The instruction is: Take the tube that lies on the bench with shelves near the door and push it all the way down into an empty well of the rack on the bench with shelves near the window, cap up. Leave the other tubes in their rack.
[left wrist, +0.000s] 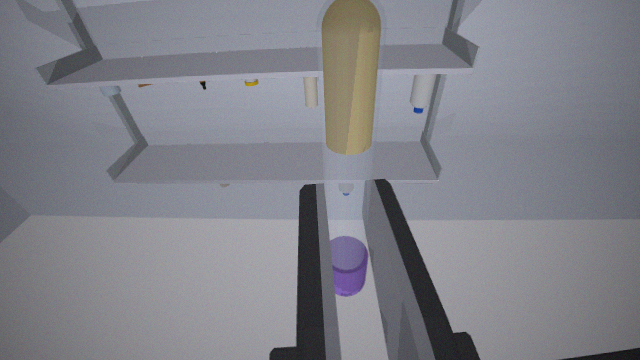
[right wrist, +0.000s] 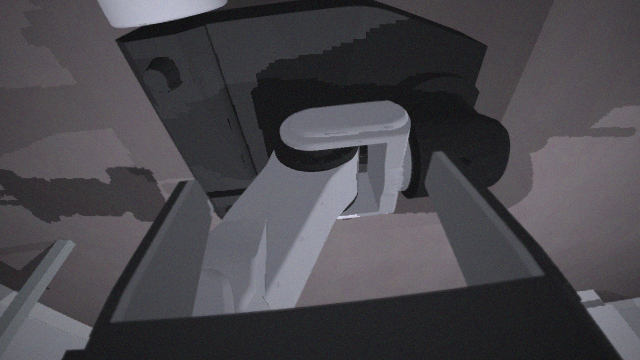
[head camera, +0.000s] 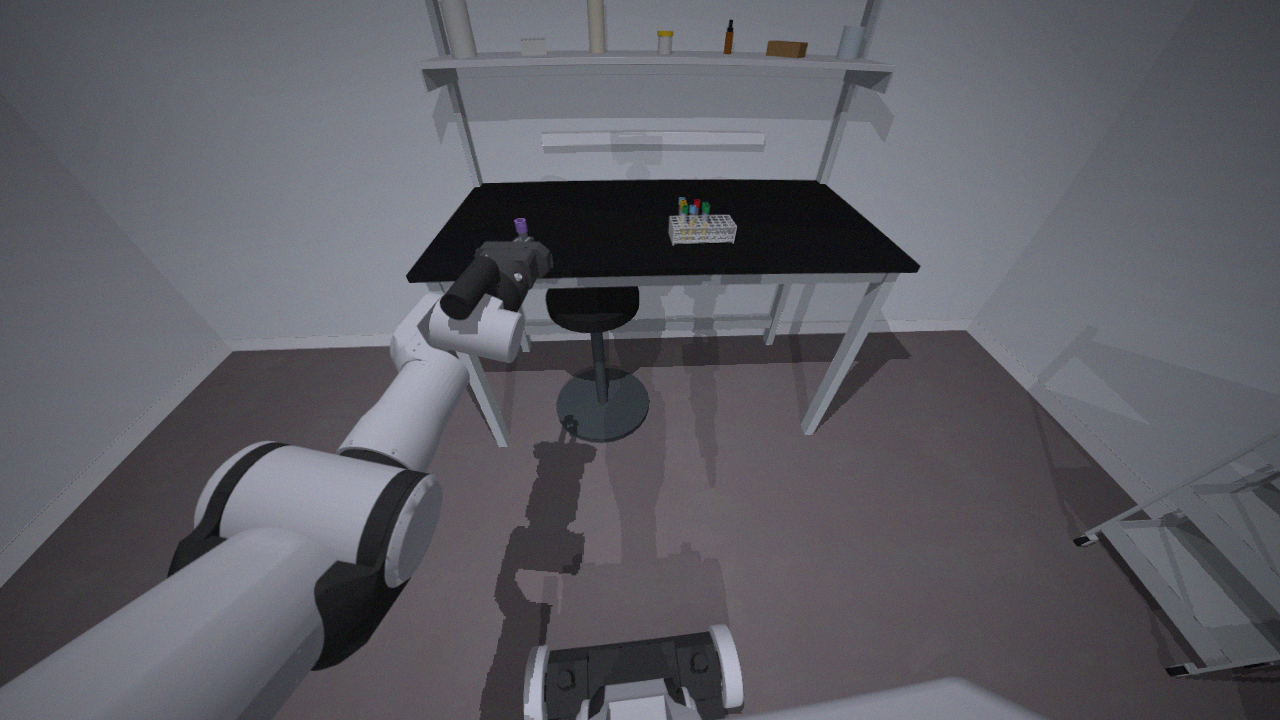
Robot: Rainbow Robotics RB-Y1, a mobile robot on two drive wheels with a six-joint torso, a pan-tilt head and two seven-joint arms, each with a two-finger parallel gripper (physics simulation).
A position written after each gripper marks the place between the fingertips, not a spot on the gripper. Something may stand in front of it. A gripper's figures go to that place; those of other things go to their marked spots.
Scene:
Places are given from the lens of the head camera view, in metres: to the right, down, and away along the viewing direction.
left gripper (head camera: 526, 241): -0.20, -0.21, 0.66
white rack (head camera: 715, 234): 0.24, -0.41, 1.21
wire cart (head camera: 1206, 570): 2.02, 0.75, 1.16
The marked spots on the wire cart and the white rack are 2.12 m apart.

